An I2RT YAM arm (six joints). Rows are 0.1 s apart.
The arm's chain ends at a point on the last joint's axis. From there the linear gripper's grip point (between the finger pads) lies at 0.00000 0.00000 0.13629 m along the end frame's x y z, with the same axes.
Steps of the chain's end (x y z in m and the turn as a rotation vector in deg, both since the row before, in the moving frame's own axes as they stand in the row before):
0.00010 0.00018 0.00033 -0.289 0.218 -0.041
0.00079 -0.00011 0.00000 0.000 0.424 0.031
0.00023 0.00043 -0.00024 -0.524 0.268 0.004
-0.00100 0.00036 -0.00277 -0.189 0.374 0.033
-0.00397 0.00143 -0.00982 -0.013 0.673 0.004
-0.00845 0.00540 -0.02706 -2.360 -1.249 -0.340
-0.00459 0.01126 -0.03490 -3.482 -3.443 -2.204
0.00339 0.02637 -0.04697 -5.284 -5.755 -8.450
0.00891 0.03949 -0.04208 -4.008 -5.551 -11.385
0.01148 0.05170 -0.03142 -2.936 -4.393 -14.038
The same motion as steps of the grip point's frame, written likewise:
0.00062 0.00087 0.00033 -0.289 0.218 -0.041
0.00180 -0.00011 0.00000 0.000 0.424 0.031
0.00087 0.00168 -0.00025 -0.524 0.268 0.004
-0.00011 0.00081 -0.00277 -0.189 0.374 0.033
-0.00237 0.00146 -0.00983 -0.013 0.673 0.004
-0.01140 0.01102 -0.02721 -2.360 -1.249 -0.340
-0.01261 0.01969 -0.03540 -3.482 -3.443 -2.204
-0.00928 0.03986 -0.04823 -5.284 -5.755 -8.450
-0.00323 0.05024 -0.04305 -4.008 -5.551 -11.385
0.00200 0.05988 -0.03200 -2.936 -4.393 -14.038

